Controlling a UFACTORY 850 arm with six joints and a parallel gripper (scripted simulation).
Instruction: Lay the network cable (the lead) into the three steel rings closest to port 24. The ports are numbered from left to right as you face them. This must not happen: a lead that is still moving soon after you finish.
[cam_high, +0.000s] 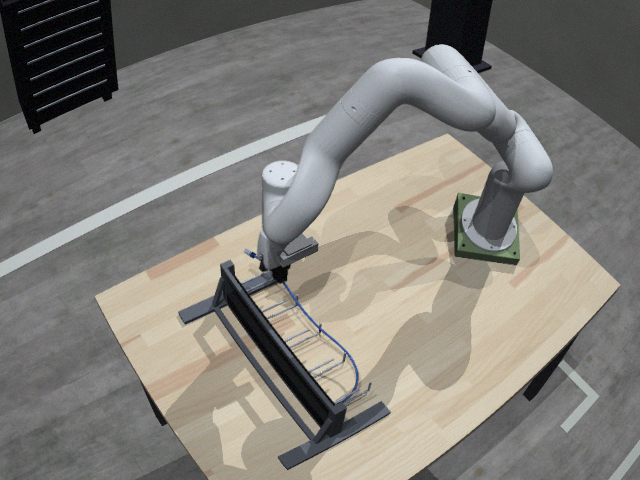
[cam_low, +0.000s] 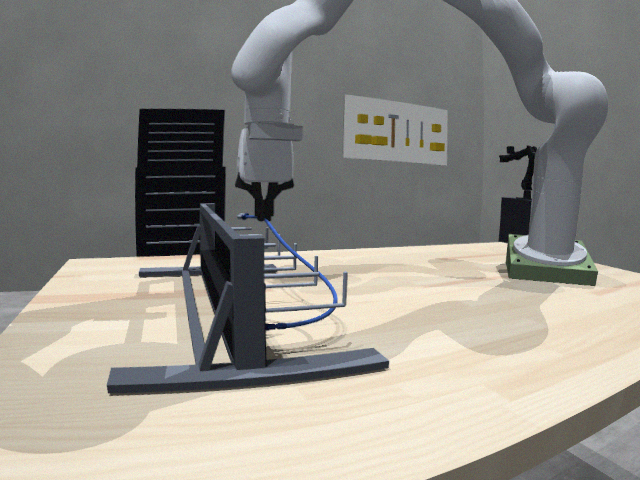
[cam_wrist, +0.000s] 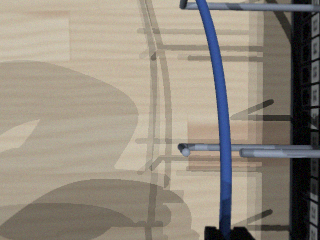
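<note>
The free plug lies 110 mm to the right of my hand, 20 mm below it and 10 mm ahead of it. Round my hand: dark grey patch panel (140 mm to the left, 110 mm ahead, 70 mm below).
</note>
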